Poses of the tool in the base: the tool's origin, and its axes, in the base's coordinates. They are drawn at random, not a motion.
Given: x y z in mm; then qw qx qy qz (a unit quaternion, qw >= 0).
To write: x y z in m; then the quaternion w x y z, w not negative. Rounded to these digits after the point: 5 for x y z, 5 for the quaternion.
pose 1, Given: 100.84, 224.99, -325.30, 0.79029, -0.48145, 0.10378, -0.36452
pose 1, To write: 0.10084, 0.22499, -0.32530, 0.79029, -0.48145, 0.10378, -0.36452
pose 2, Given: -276.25, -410.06, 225.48, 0.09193, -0.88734, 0.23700, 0.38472
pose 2, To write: -0.27625, -0.41006, 0.22548, 0.09193, -0.88734, 0.23700, 0.38472
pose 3, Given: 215.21, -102.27, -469.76, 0.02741, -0.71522, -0.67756, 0.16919
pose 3, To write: 0.21521, -0.10227, -0.46976, 0.02741, -0.71522, -0.67756, 0.16919
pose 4, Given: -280.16, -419.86, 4.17, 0.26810, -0.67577, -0.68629, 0.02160
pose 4, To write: -0.28016, -0.41986, 0.00417, 0.26810, -0.67577, -0.68629, 0.02160
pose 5, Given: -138.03, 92.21, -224.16, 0.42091, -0.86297, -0.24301, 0.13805
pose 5, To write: -0.13803, 0.09221, -0.22416, 0.42091, -0.86297, -0.24301, 0.13805
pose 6, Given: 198.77, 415.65, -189.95, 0.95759, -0.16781, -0.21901, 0.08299
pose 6, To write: 0.19877, 0.41565, -0.18995, 0.95759, -0.16781, -0.21901, 0.08299
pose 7, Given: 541.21, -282.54, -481.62, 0.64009, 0.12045, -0.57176, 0.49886
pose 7, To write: 0.54121, -0.28254, -0.48162, 0.64009, 0.12045, -0.57176, 0.49886
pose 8, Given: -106.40, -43.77, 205.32, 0.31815, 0.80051, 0.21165, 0.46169
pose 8, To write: -0.10640, -0.04377, 0.20532, 0.31815, 0.80051, 0.21165, 0.46169
